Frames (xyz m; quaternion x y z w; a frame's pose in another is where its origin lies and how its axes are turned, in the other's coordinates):
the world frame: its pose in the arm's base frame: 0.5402 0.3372 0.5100 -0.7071 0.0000 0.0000 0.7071
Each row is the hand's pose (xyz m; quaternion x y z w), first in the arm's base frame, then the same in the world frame.
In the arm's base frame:
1: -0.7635 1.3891 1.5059 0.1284 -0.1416 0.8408 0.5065
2: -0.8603 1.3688 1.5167 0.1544 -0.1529 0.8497 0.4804
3: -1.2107 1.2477 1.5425 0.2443 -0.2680 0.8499 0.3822
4: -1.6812 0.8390 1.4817 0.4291 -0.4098 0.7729 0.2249
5: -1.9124 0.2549 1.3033 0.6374 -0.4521 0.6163 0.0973
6: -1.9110 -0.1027 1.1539 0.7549 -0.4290 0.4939 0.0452
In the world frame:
1: -1.3037 -0.9959 1.0519 0.4489 -0.6947 0.4944 0.2674
2: -1.4005 -1.0067 1.0316 0.4489 -0.7089 0.4927 0.2305
3: -1.7509 -1.0325 0.9105 0.4430 -0.7905 0.4115 0.0975
4: -2.2214 -0.9717 0.5018 -0.4624 0.8363 -0.2567 0.1444
5: -2.4526 -0.7933 -0.0823 -0.5195 0.7555 -0.1161 0.3819
6: -2.4512 -0.6439 -0.4399 -0.5658 0.6526 -0.0459 0.5019

